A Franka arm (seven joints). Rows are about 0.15 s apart.
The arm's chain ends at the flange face. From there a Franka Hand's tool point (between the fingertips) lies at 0.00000 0.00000 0.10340 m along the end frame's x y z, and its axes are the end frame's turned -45 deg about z.
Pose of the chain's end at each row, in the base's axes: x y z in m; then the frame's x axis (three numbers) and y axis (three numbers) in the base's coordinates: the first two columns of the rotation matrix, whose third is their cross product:
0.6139 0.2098 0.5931 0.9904 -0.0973 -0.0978 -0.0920 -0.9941 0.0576
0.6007 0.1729 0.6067 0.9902 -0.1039 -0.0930 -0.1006 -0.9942 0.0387
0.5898 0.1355 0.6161 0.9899 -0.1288 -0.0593 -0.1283 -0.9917 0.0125
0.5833 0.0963 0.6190 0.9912 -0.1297 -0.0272 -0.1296 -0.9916 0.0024
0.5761 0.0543 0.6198 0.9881 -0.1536 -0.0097 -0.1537 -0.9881 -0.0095
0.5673 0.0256 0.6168 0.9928 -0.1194 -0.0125 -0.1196 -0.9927 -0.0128
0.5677 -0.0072 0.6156 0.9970 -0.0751 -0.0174 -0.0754 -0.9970 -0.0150
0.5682 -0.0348 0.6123 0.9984 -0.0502 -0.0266 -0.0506 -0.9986 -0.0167
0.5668 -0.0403 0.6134 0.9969 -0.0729 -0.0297 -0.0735 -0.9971 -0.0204
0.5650 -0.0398 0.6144 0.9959 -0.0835 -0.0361 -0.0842 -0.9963 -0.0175
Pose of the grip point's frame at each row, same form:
0.6033 0.2048 0.4904 0.7654 0.6341 -0.1099 0.6353 -0.7717 -0.0284
0.5907 0.1699 0.5038 0.7713 0.6295 -0.0931 0.6290 -0.7765 -0.0384
0.5836 0.1350 0.5129 0.7907 0.6102 -0.0508 0.6092 -0.7923 -0.0331
0.5805 0.0964 0.5156 0.7925 0.6095 -0.0209 0.6092 -0.7929 -0.0175
0.5753 0.0554 0.5164 0.8074 0.5901 -0.0001 0.5900 -0.8073 -0.0136
0.5662 0.0271 0.5134 0.7866 0.6175 0.0002 0.6174 -0.7864 -0.0179
0.5660 -0.0055 0.5122 0.7583 0.6519 -0.0017 0.6517 -0.7581 -0.0229
0.5655 -0.0329 0.5089 0.7418 0.6706 -0.0070 0.6702 -0.7416 -0.0306
0.5639 -0.0380 0.5101 0.7569 0.6535 -0.0066 0.6529 -0.7566 -0.0354
0.5614 -0.0377 0.5111 0.7637 0.6454 -0.0132 0.6447 -0.7635 -0.0379

